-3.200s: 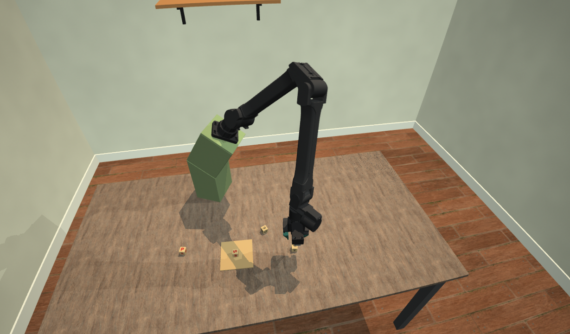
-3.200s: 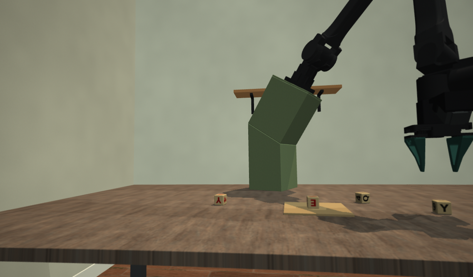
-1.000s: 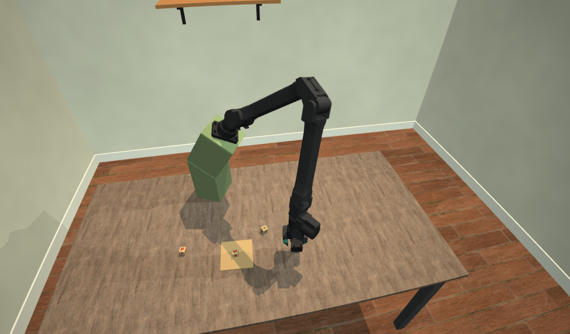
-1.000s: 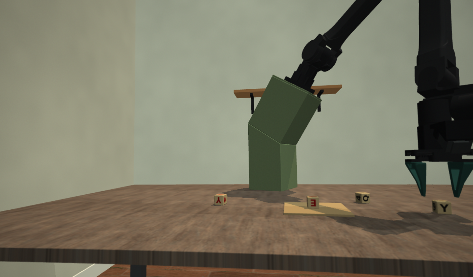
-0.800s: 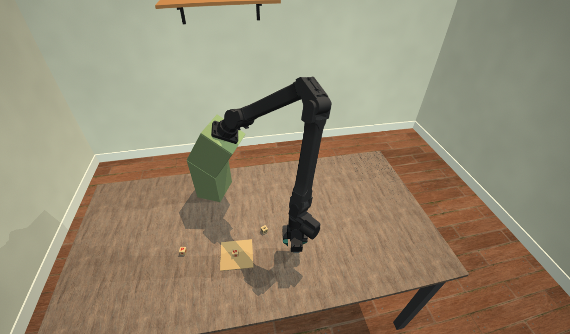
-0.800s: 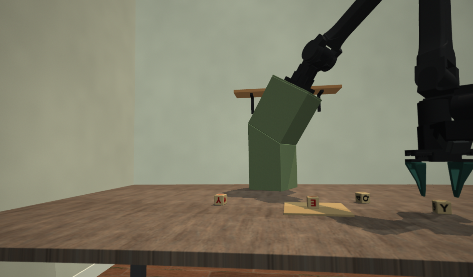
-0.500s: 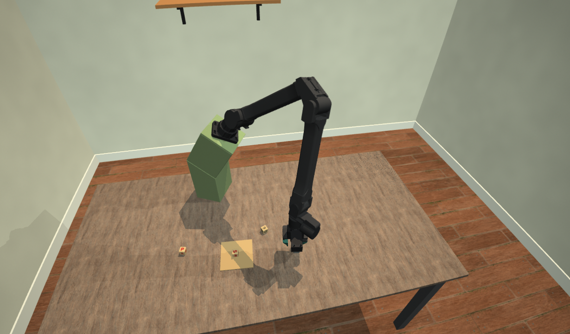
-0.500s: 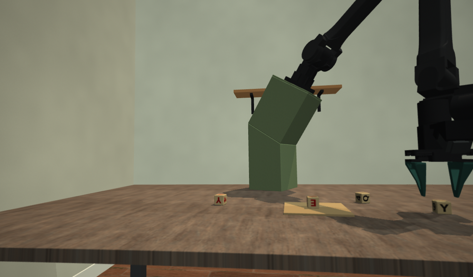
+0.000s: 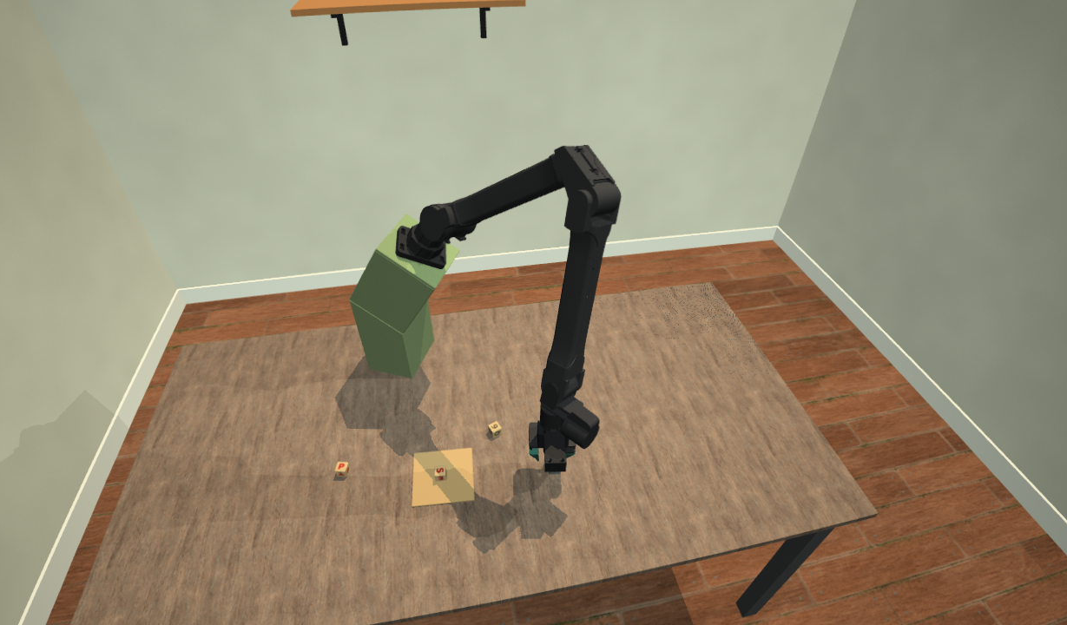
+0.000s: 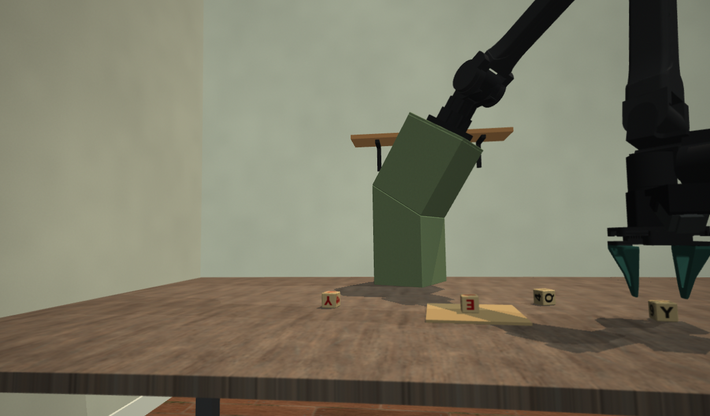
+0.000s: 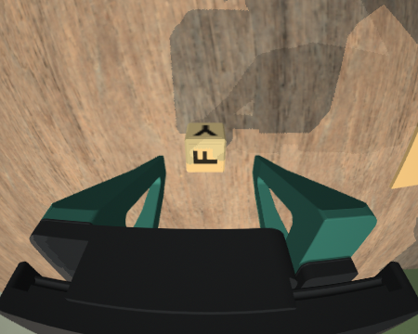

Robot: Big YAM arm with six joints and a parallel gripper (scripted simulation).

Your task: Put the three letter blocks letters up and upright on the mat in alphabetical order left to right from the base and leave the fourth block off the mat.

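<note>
My hand is 250 mm to the left of the tan mat and 40 mm above it.
</note>
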